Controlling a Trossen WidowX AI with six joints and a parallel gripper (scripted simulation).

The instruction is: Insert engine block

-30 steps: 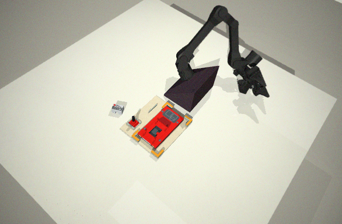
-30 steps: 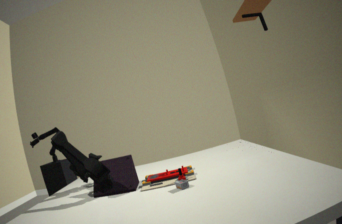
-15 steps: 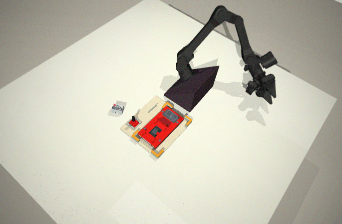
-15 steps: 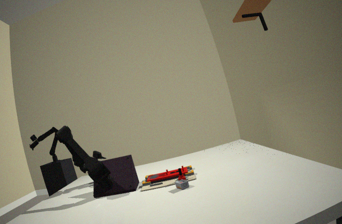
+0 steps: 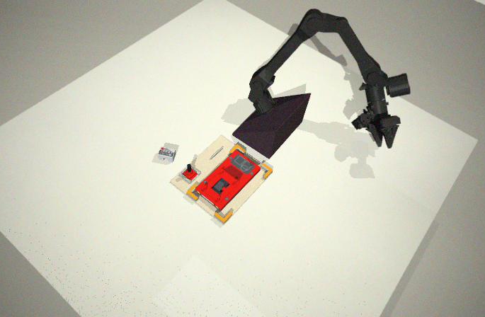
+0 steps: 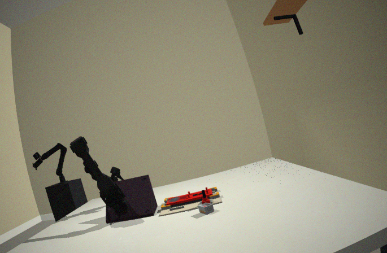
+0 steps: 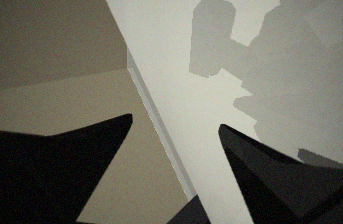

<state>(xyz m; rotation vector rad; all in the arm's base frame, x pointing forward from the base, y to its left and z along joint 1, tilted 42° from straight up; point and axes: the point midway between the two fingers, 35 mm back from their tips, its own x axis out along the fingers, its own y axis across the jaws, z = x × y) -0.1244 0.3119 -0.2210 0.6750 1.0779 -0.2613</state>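
My gripper tip is now 470 mm short of the grey engine block, 550 mm to the left of it and 70 mm above it.
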